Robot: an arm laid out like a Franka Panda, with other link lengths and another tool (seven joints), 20 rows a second.
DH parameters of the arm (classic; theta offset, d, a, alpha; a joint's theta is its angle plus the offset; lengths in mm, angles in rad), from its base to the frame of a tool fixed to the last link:
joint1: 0 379.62 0 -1.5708
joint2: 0 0 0 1.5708
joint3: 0 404.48 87.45 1.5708
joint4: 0 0 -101.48 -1.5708
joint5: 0 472.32 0 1.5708
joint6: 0 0 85.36 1.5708
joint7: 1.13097 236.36 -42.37 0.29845
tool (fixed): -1.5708 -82.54 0 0
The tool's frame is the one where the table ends.
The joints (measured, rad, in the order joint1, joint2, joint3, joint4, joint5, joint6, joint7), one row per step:
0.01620 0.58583 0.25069 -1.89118 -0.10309 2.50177 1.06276
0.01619 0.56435 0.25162 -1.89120 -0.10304 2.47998 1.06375
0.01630 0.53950 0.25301 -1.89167 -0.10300 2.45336 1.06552
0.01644 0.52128 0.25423 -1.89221 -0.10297 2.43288 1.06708
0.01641 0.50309 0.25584 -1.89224 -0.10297 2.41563 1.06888
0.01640 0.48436 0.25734 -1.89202 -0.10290 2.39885 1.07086
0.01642 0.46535 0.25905 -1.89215 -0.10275 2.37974 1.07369
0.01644 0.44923 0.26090 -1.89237 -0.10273 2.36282 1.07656
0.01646 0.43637 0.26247 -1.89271 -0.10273 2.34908 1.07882
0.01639 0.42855 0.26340 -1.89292 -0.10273 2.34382 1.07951
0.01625 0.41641 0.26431 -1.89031 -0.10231 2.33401 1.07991
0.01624 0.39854 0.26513 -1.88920 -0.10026 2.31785 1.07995
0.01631 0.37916 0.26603 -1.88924 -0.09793 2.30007 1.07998
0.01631 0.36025 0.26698 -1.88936 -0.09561 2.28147 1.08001
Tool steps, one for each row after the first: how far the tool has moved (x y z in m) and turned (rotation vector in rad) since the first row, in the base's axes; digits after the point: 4 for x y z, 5 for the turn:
-0.0001 -0.0002 0.0137 -0.00568 -0.00064 0.00126
-0.0010 -0.0002 0.0291 -0.01271 0.00041 0.00252
-0.0022 -0.0001 0.0403 -0.01815 0.00230 0.00340
-0.0029 0.0003 0.0520 -0.02238 0.00064 0.00389
-0.0036 0.0007 0.0643 -0.02645 -0.00222 0.00393
-0.0050 0.0011 0.0763 -0.03122 -0.00275 0.00339
-0.0066 0.0016 0.0864 -0.03545 -0.00244 0.00289
-0.0081 0.0021 0.0944 -0.03896 -0.00183 0.00262
-0.0086 0.0025 0.0995 -0.04016 -0.00444 0.00285
-0.0085 0.0027 0.1087 -0.04177 -0.00966 0.00278
-0.0098 0.0027 0.1207 -0.04460 -0.01274 0.00242
-0.0119 0.0026 0.1330 -0.04796 -0.01462 0.00221
-0.0145 0.0026 0.1449 -0.05159 -0.01517 0.00201

